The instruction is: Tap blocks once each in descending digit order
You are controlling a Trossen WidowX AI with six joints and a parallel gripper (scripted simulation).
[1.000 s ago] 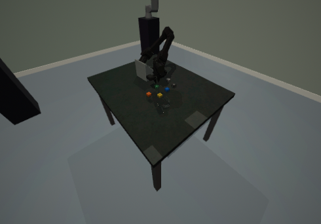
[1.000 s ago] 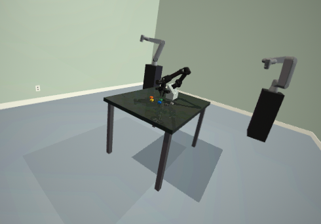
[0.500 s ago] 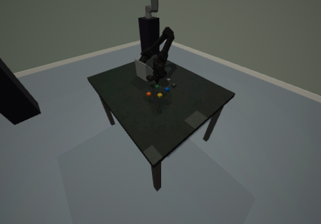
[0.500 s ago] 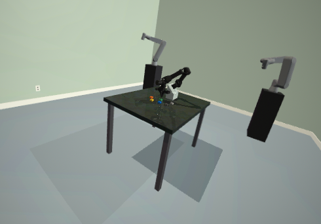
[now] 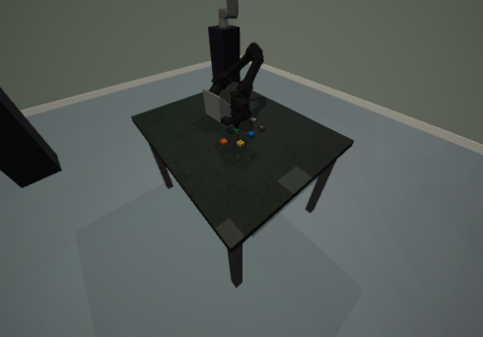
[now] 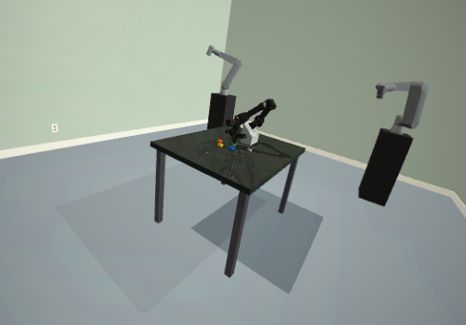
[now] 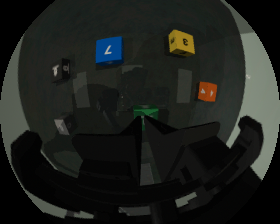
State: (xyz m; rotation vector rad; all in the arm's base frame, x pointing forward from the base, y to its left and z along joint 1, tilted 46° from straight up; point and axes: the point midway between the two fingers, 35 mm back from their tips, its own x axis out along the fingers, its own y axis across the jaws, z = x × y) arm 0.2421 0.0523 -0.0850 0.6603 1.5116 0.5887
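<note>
My gripper tip is now 1 cm past the green block, 1 cm to the left of it and 1 cm above it. Also, from my gripper tip: yellow block (10 cm ahead, 7 cm to the right, 1 cm below); then orange block (3 cm ahead, 13 cm to the right, 1 cm below); then blue block (9 cm ahead, 3 cm to the left, 1 cm below).
</note>
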